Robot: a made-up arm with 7 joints. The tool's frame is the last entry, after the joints. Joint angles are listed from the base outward. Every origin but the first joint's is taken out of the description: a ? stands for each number. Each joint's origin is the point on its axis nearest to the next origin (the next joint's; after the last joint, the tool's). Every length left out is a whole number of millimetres.
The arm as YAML. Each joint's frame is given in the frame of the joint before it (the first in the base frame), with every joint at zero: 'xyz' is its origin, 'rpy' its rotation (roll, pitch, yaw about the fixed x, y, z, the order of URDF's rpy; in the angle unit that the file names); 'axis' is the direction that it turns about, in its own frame. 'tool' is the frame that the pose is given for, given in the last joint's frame.
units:
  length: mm
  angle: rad
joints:
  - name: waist
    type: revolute
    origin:
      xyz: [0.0, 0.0, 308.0]
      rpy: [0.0, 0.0, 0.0]
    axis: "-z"
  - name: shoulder
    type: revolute
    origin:
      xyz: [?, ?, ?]
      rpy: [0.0, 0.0, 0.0]
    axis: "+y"
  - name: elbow
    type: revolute
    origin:
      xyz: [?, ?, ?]
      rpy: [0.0, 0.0, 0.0]
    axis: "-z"
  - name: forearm
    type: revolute
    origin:
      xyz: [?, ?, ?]
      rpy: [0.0, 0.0, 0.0]
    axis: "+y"
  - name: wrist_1
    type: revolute
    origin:
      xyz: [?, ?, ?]
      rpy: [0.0, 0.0, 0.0]
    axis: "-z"
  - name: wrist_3
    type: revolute
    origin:
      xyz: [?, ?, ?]
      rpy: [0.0, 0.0, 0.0]
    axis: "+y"
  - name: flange
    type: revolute
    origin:
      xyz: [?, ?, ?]
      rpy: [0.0, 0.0, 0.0]
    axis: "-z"
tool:
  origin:
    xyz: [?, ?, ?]
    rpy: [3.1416, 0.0, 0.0]
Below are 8 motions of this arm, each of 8 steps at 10 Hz.
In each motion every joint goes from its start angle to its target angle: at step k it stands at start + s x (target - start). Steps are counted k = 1, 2, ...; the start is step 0. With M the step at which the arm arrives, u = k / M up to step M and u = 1 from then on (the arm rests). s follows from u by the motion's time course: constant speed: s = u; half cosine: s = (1 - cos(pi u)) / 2; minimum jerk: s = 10 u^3 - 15 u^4 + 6 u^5.
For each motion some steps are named. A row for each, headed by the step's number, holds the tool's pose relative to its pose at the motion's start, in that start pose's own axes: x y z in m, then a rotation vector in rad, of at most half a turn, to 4 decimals.
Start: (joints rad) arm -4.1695 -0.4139 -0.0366 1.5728 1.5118 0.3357 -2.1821
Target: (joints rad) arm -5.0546 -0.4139 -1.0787 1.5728 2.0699 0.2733 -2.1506
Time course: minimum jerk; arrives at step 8
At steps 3, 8:
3: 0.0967 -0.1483 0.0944 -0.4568 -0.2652 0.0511
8: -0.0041 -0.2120 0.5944 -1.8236 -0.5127 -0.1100

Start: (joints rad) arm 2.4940 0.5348 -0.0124 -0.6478 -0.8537 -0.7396 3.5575
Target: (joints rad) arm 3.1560 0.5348 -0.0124 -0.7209 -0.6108 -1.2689 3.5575
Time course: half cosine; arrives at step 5
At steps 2, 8:
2: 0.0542 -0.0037 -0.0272 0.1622 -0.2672 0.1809
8: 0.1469 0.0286 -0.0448 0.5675 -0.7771 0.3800

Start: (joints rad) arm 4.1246 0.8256 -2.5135 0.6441 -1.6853 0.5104 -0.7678
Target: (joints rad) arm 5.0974 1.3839 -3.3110 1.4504 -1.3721 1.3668 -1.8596
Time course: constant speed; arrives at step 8
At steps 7, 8:
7: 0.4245 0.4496 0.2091 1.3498 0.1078 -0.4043
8: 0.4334 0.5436 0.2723 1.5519 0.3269 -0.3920

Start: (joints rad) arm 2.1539 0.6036 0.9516 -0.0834 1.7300 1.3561 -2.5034
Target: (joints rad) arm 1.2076 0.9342 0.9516 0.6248 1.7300 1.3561 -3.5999
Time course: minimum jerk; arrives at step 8
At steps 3, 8:
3: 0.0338 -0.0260 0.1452 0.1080 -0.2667 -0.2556
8: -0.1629 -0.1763 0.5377 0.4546 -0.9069 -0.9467

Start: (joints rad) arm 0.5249 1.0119 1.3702 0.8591 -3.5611 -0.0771 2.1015
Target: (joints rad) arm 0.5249 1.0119 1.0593 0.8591 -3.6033 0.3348 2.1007
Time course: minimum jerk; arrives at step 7
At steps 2, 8:
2: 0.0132 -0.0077 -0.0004 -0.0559 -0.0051 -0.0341
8: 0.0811 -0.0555 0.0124 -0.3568 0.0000 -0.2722

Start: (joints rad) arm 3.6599 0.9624 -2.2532 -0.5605 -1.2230 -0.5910 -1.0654
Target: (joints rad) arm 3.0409 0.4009 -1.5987 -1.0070 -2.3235 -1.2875 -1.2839
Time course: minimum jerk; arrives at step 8
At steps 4, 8:
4: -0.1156 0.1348 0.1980 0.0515 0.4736 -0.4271
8: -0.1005 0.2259 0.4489 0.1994 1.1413 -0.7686

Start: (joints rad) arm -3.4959 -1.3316 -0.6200 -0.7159 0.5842 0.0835 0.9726
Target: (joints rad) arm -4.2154 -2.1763 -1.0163 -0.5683 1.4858 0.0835 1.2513
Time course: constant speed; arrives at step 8
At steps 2, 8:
2: 0.0549 0.2297 -0.0410 0.2317 -0.1260 0.1869
8: 0.0862 0.8752 0.1793 0.7988 -0.6205 0.7864

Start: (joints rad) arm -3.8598 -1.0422 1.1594 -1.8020 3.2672 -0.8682 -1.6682
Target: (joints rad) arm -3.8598 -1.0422 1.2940 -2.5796 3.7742 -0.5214 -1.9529
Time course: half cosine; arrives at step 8
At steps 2, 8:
2: -0.0006 0.0455 0.0361 0.1711 -0.0311 0.0042
8: 0.0131 0.1942 0.3430 1.1724 -0.1337 -0.0559

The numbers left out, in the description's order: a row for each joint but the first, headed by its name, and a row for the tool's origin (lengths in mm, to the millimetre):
shoulder: 0.0 -13.0 0.0
elbow: 0.0 0.0 482.0
forearm: 0.0 -13.0 0.0
wrist_1: 0.0 0.0 376.0
wrist_3: 0.0 -1.0 0.0
flange: 0.0 0.0 115.0
tool: 0.0 0.0 0.0

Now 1 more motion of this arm.
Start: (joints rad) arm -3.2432 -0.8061 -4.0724 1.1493 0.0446 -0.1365 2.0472
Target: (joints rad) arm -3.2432 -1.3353 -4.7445 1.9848 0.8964 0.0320 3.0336
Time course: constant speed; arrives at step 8
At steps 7, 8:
7: -0.3137 -0.2538 0.1836 0.2802 1.1221 0.9064
8: -0.3377 -0.2535 0.2339 0.4988 1.2109 1.0144

